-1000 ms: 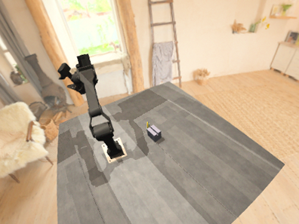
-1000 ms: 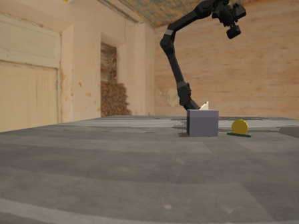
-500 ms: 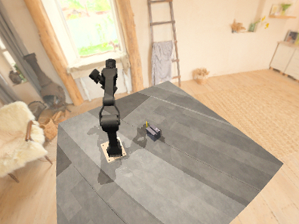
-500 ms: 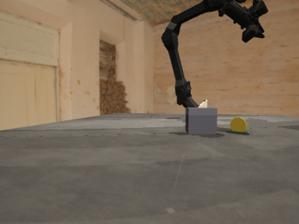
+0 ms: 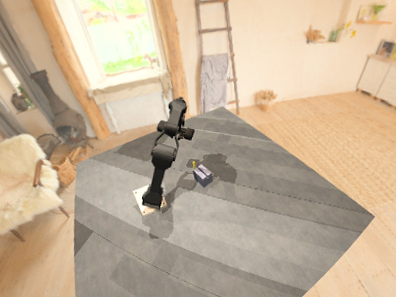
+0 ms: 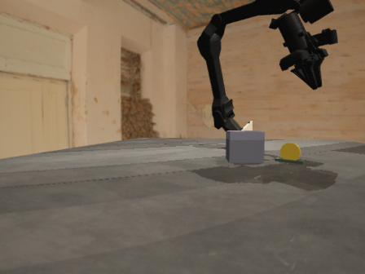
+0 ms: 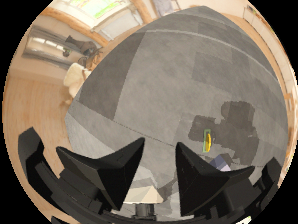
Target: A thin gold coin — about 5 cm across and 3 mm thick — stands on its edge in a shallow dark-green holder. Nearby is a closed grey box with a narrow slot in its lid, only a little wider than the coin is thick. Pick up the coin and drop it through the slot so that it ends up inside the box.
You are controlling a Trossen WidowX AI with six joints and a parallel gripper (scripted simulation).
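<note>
My gripper tip is 16 cm above the gold coin, 8 cm to the left of it and 5 cm short of it.
</note>
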